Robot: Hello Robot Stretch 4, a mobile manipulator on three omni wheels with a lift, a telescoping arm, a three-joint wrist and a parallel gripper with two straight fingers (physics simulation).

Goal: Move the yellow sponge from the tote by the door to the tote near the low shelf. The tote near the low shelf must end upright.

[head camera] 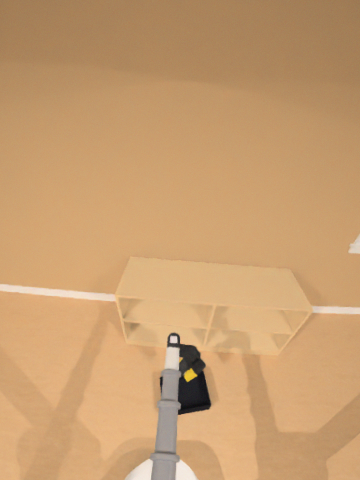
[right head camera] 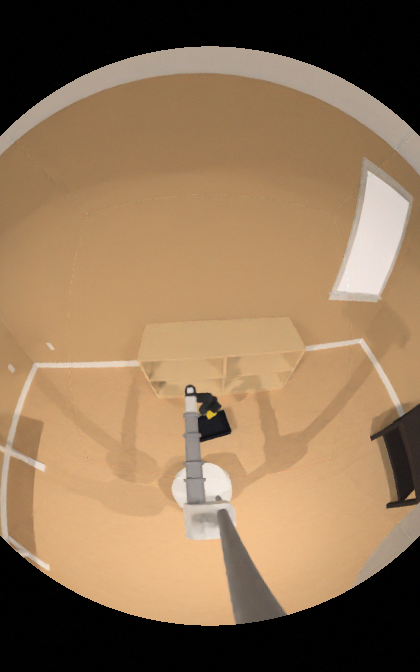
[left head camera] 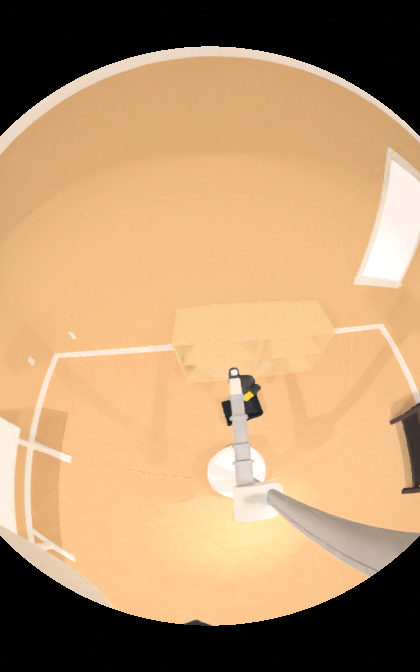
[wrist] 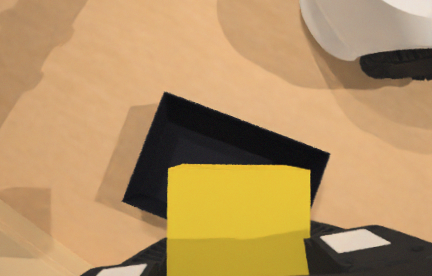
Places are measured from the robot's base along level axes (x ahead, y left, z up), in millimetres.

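Pixels of known places: gripper, fingertip midpoint: (wrist: 233,244).
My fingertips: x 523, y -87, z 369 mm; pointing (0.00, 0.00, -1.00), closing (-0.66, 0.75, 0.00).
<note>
Ahead of a thing's pixels: the offset from my fingertips to its top centre. Level surfaces: height alone.
A yellow sponge {dy +1, dx +2, dz +45 mm} (head camera: 190,374) (left head camera: 248,396) (right head camera: 211,414) (wrist: 238,205) is held between the two fingers of my gripper (wrist: 233,244), which is shut on it. In the wrist view the sponge hides the near part of a black tote {dy -5, dx -11, dz -296 mm} (head camera: 196,400) (left head camera: 255,409) (right head camera: 216,431) (wrist: 210,120). This tote stands upright on the floor in front of the low shelf, with its open top facing up. The sponge hangs above the tote, over its side nearer the shelf. My arm covers part of the tote in the head views. The other tote cannot be made out clearly.
The low wooden shelf {dz +214 mm} (head camera: 210,285) (left head camera: 250,320) (right head camera: 220,340) stands against the wall just beyond the tote. My white base (head camera: 165,472) (left head camera: 220,470) (wrist: 345,30) is on the tote's opposite side. Dark furniture (left head camera: 413,450) (right head camera: 410,455) stands at the far right.
</note>
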